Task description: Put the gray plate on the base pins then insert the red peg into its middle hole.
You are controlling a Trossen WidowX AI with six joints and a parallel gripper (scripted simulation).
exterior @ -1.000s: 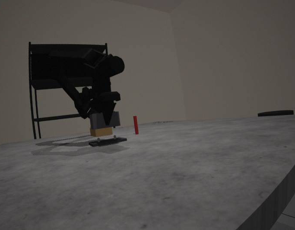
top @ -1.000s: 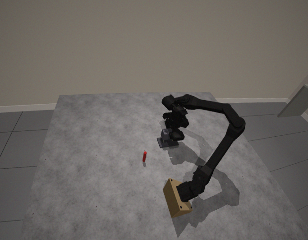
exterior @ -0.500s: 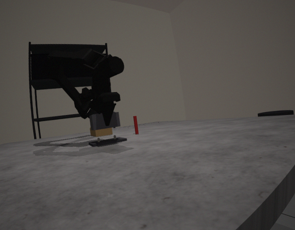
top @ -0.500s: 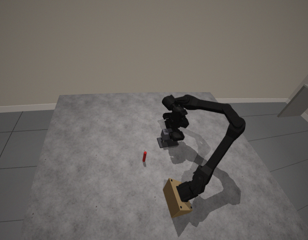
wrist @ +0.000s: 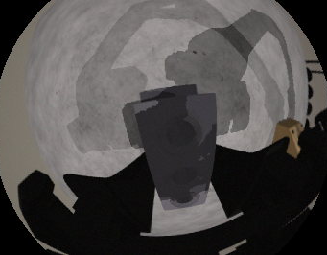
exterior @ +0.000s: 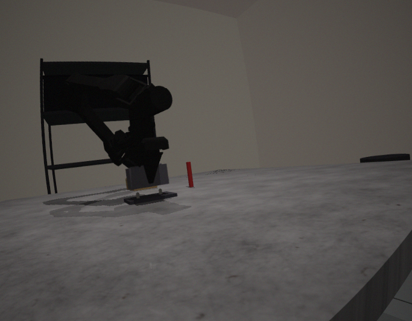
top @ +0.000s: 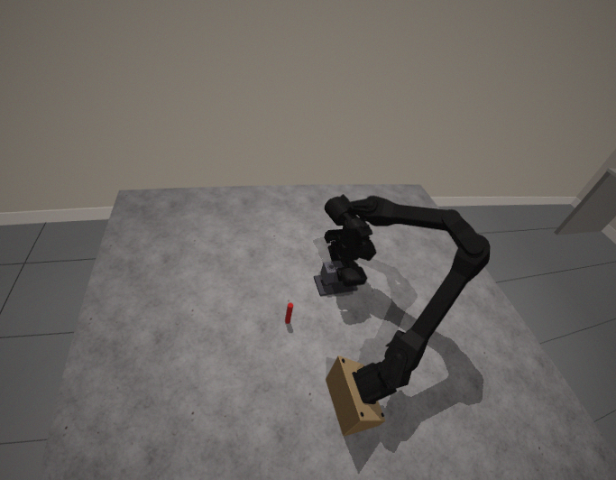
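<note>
My gripper tip is 30 mm above the dark base. Round my gripper tip: red peg 100 mm behind, 170 mm to the left; then gray plate 30 mm above.
</note>
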